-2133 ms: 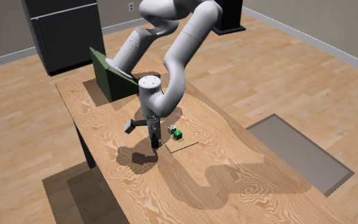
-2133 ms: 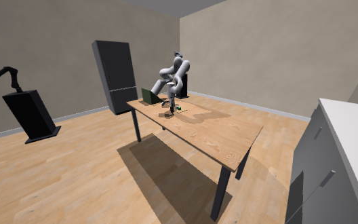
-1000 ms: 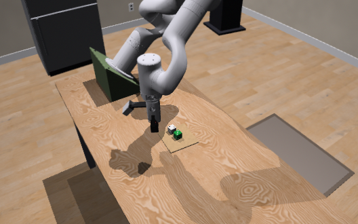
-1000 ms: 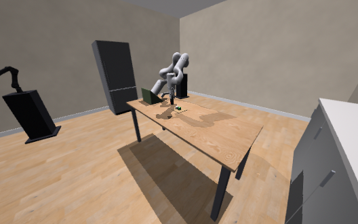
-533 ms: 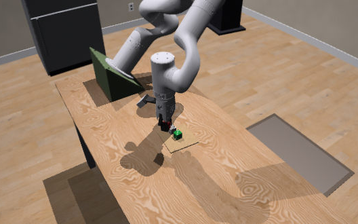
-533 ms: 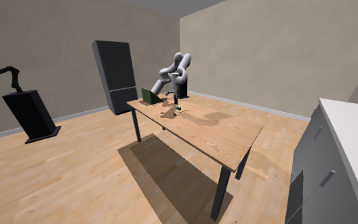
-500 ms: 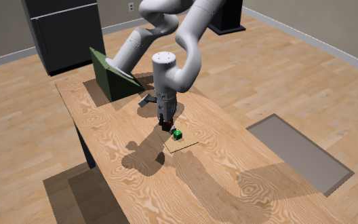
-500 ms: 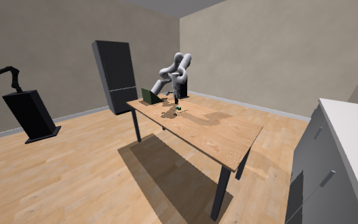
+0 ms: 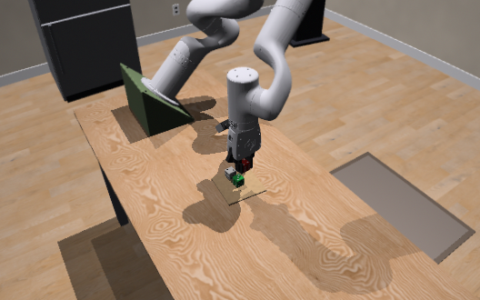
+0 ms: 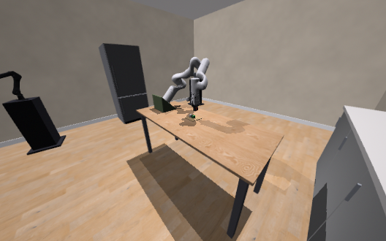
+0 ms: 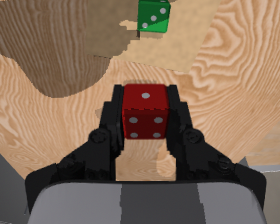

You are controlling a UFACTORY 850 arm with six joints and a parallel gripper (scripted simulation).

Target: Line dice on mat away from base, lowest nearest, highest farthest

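The green die lies 110 mm below my hand and 40 mm behind it. Also, from my hand: tan mat (120 mm below, 40 mm behind); red die (10 mm below); white die (110 mm below, 90 mm behind, 10 mm to the right).
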